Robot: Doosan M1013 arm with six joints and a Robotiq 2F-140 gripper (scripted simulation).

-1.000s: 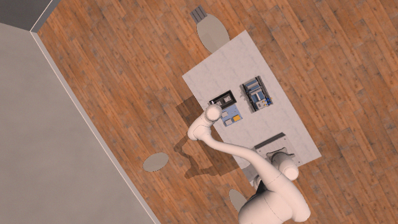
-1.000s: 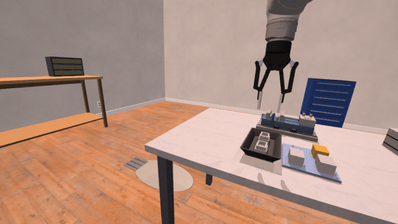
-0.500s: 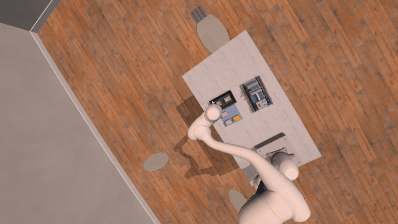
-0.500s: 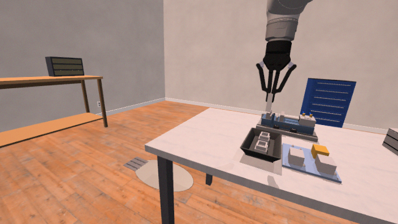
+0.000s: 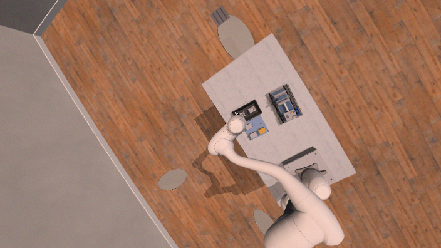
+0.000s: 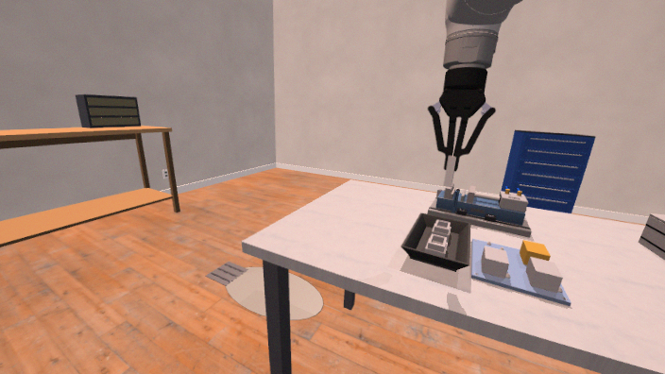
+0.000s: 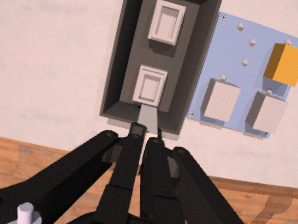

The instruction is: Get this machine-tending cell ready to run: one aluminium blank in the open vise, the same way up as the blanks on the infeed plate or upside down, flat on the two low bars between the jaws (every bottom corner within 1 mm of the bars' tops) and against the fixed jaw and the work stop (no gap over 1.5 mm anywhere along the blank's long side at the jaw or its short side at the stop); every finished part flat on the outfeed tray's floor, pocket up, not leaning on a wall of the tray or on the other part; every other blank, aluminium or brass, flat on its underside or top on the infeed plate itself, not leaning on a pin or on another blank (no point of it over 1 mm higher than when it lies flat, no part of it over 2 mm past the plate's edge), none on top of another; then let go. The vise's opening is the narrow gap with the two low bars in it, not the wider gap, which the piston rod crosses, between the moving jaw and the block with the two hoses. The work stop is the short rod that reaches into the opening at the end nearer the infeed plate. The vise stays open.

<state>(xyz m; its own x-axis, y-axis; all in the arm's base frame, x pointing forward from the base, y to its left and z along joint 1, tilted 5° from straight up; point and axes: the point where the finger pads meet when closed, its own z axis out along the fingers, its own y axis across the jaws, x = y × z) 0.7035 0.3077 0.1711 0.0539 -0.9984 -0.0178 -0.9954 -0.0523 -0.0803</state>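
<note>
My gripper is now 210 mm above the infeed plate, 160 mm past it and 60 mm to the left of it. The rest, counted from my hand: brass blank (210 mm behind, 190 mm below, 110 mm to the right); dark work stop rod (320 mm to the right, 120 mm below); fixed jaw (360 mm to the right, 140 mm below, 30 mm ahead).
</note>
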